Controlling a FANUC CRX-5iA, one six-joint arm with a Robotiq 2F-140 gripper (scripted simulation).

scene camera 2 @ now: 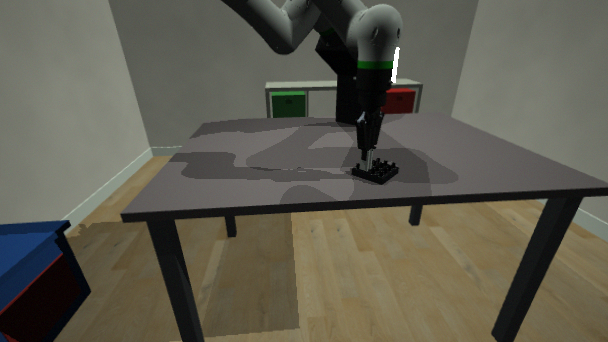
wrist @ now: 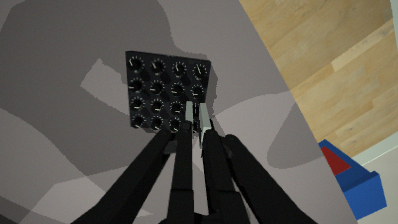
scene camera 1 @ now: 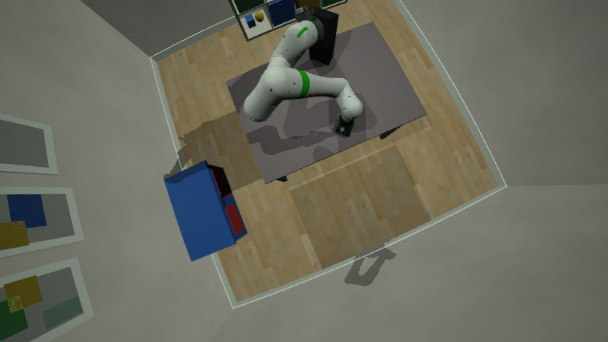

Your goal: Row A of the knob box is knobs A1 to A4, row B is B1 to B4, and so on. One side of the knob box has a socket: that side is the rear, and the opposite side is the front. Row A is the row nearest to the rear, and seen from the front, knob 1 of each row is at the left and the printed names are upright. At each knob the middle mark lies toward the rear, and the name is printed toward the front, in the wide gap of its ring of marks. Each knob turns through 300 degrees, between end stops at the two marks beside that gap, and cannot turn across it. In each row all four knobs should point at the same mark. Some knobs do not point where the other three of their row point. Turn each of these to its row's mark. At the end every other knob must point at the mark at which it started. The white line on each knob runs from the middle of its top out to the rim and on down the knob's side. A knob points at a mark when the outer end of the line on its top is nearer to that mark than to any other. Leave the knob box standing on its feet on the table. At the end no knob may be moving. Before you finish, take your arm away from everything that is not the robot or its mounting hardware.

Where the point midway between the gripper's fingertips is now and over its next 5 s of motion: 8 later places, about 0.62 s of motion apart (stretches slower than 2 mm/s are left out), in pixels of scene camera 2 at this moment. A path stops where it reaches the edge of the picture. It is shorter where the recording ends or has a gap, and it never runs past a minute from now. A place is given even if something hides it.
My gripper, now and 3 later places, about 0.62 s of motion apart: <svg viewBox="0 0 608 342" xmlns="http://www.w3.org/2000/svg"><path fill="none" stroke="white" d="M365 168L366 160L367 151L370 120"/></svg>
